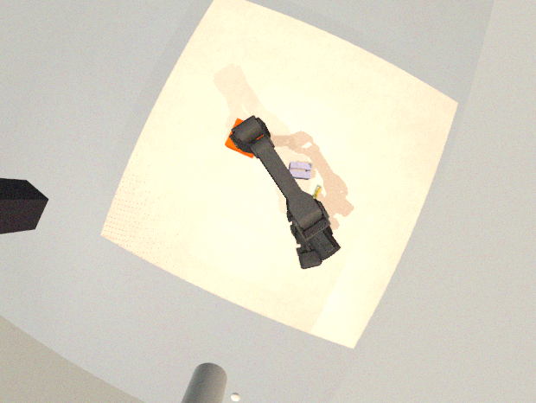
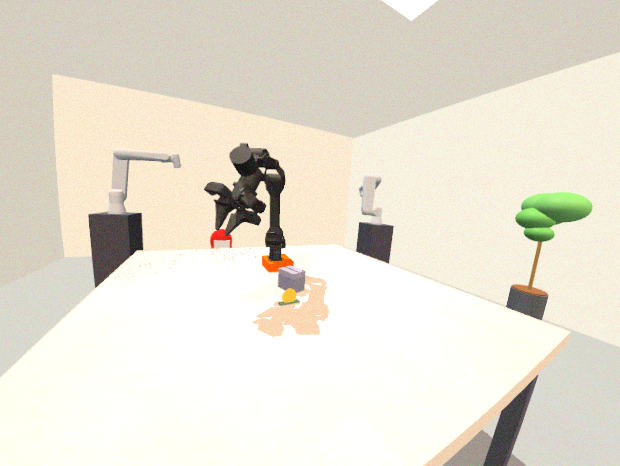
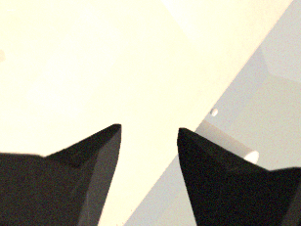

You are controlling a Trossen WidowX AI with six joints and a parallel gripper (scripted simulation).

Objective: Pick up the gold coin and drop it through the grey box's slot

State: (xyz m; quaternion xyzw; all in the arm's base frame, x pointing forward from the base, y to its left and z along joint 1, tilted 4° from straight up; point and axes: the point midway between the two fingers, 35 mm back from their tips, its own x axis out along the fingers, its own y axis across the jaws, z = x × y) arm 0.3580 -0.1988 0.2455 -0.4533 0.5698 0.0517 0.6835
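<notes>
Now: the gold coin 200 mm to the left of my gripper tip, 200 mm below it and 10 mm behind it.
</notes>
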